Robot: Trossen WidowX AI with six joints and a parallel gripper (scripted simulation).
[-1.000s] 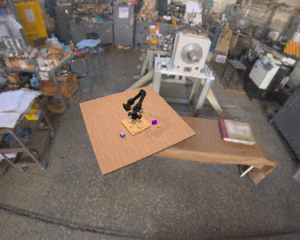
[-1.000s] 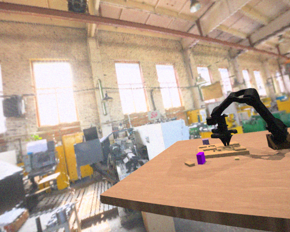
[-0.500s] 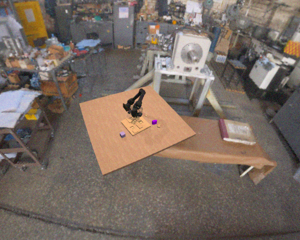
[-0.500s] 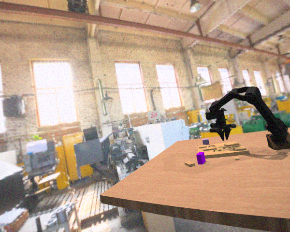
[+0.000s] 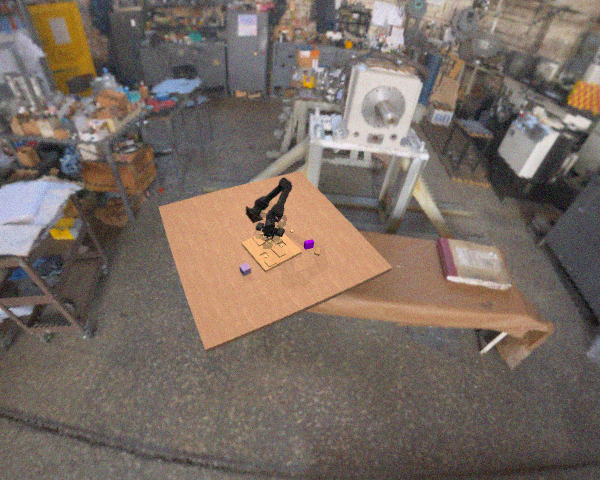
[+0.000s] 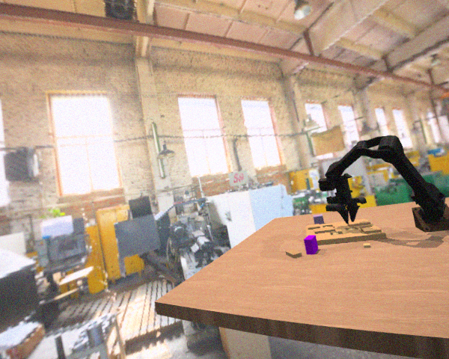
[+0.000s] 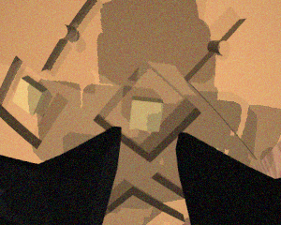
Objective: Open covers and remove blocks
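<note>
The tan puzzle board lies 5 cm ahead of my gripper tip, 1 cm to the right of it and 3 cm below it. The rest, counted from my gripper tip: lilac block: 12 cm ahead, 27 cm to the right, 2 cm below; then magenta block: 18 cm ahead, 20 cm to the left, 2 cm below.
</note>
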